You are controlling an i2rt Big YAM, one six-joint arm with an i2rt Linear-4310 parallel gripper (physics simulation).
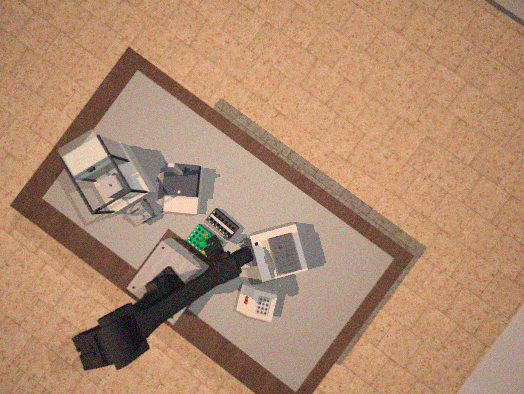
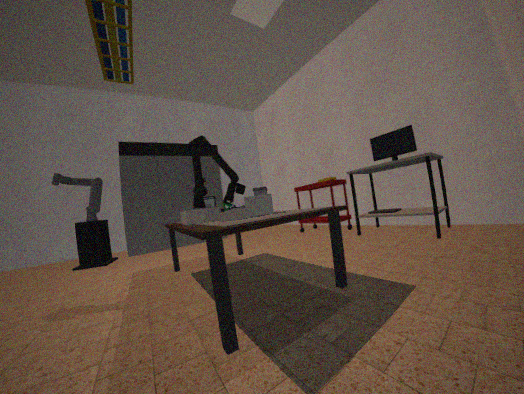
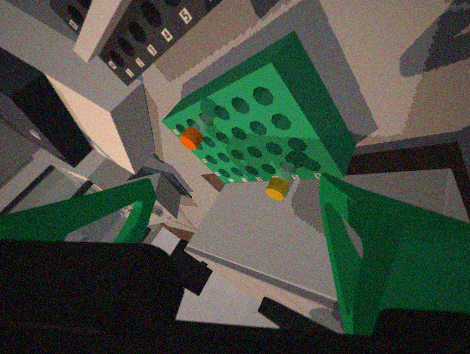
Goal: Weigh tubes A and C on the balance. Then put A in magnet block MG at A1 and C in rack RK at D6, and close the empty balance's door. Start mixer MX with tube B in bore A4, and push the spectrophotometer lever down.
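Frame: origin at the arm's base, x ahead, y left, z up, level; metres.
Seen in the pictures: gripper, fingertip midpoint: (image 1: 208,246) (image 2: 226,208) (image 3: 231,185); arm's base, origin of the base link: (image 1: 170,283) (image 2: 199,208).
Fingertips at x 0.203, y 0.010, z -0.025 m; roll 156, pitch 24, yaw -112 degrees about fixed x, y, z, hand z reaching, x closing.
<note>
Pixels of each thing's top centre, then the offset from my fingertips to it. "pt": a spot on its surface instead.
- green rack, middle of its top: (image 3: 238,145) (image 1: 203,241) dx -0.013, dy +0.031, dz -0.045 m
- tube with an orange cap, middle of its top: (image 3: 187,143) (image 1: 204,235) dx +0.013, dy +0.046, dz -0.021 m
- tube with a yellow cap, middle of its top: (image 3: 274,194) dx -0.036, dy -0.002, dz -0.021 m
- black magnet block, middle of its top: (image 3: 103,6) (image 1: 221,224) dx +0.096, dy +0.035, dz -0.027 m
- glass-walled balance, surface spot: (image 1: 80,154) pt dx -0.092, dy +0.556, dz +0.133 m
- dark-topped instrument, middle of its top: (image 3: 9,141) (image 1: 177,188) dx +0.069, dy +0.257, dz +0.027 m
- white box with a dark panel, middle of its top: (image 1: 267,259) (image 2: 251,189) dx +0.164, dy -0.178, dz +0.115 m
The green rack (image 1: 194,234) (image 3: 280,85) stands upright near the table's middle. It holds a tube with an orange cap (image 1: 205,235) (image 3: 191,138) near one corner and a tube with a yellow cap (image 3: 277,189) along the numbered edge; I cannot read their letters. My gripper (image 2: 228,204) (image 3: 231,185) is open and empty, above the rack area, with its green fingers wide apart. The black magnet block (image 1: 220,222) (image 3: 135,37) with a pale bar stands beside the rack. The glass-walled balance (image 1: 80,154) stands at the left; its door's state is unclear. No tube with another cap is distinguishable.
A dark-topped instrument (image 1: 181,185) stands between balance and magnet block. A white box with a dark panel (image 1: 287,252) and a small white unit with a red switch and round holes (image 1: 256,303) are on the right. The arm hides the table between them and the rack. The arm's base plate (image 1: 165,255) (image 3: 245,220) adjoins the rack.
</note>
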